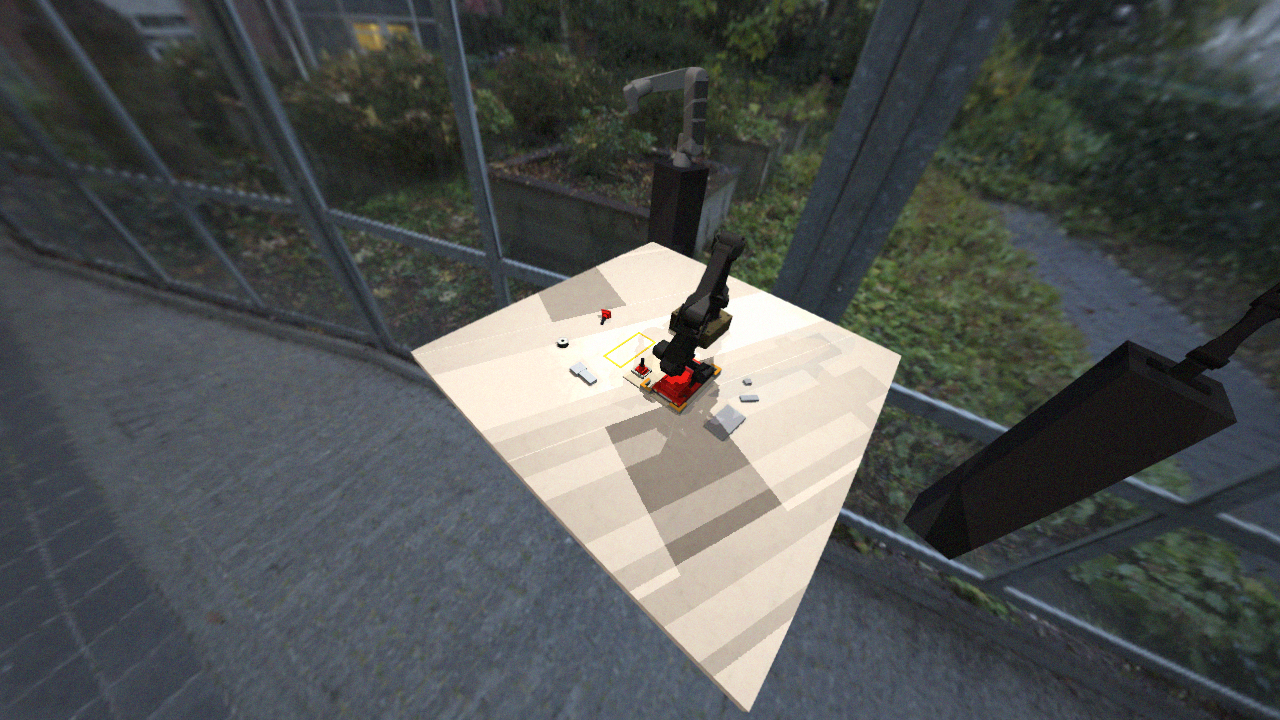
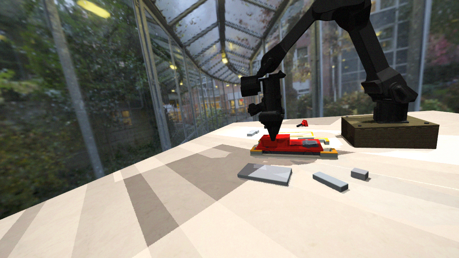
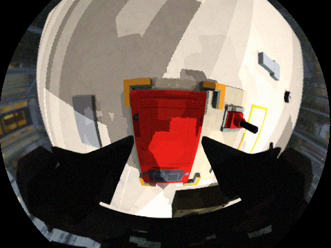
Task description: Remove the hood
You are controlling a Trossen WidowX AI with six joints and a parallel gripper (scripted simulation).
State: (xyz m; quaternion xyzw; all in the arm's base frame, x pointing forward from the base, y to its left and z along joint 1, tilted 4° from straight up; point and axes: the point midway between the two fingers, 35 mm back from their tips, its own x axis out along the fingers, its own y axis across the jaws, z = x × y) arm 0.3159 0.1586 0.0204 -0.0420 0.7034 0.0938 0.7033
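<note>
Now: gripper tip 1 cm above the red hood. Round my gripper tip: grey plate 3 cm behind, 18 cm to the left, 4 cm below; black wheel 19 cm ahead, 39 cm to the right, 4 cm below.
</note>
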